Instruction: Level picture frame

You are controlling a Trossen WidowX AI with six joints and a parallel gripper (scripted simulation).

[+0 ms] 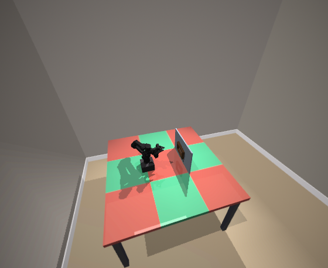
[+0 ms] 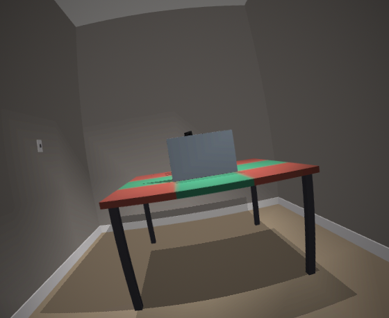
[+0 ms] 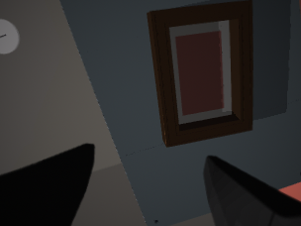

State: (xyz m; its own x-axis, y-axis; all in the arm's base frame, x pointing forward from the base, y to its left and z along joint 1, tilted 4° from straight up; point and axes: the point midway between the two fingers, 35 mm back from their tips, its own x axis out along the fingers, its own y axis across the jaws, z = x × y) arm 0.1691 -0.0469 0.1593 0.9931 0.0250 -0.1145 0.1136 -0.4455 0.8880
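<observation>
My gripper tip is now 21 cm short of the picture frame, 9 cm above it and 1 cm to the right of it. The rest, counted from my gripper tip: grey wall panel (22 cm ahead, 9 cm below, 2 cm to the left).
</observation>
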